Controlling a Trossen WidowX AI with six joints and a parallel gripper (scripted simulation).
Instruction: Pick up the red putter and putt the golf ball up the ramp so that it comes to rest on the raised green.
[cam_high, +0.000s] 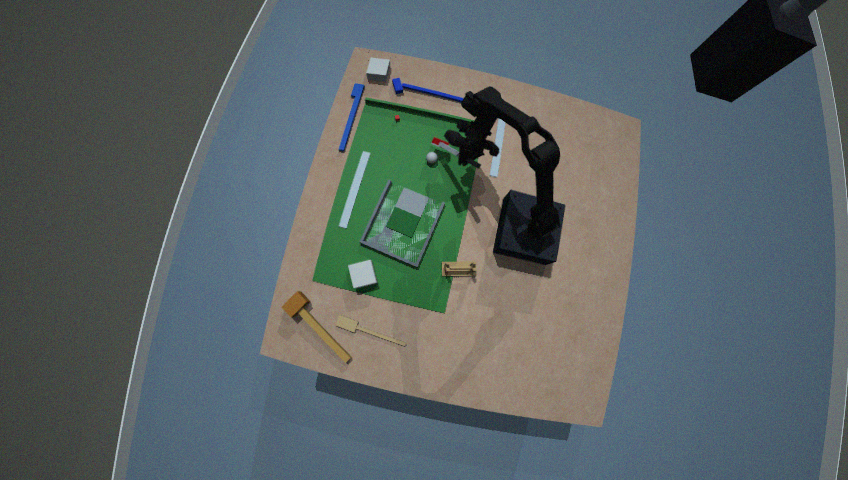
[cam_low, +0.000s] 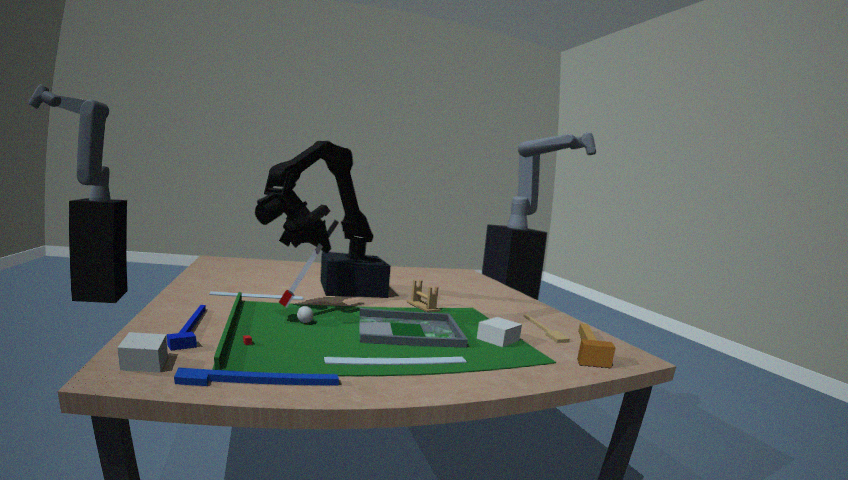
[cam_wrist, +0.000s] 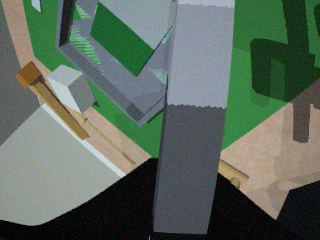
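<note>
The red putter lies 60 mm to the right of my gripper tip, 30 mm below it and 20 mm ahead of it. Round my gripper tip: white golf ball 150 mm below, 100 mm ahead, 80 mm to the right; then small red cube 250 mm ahead, 230 mm to the right, 160 mm below.
</note>
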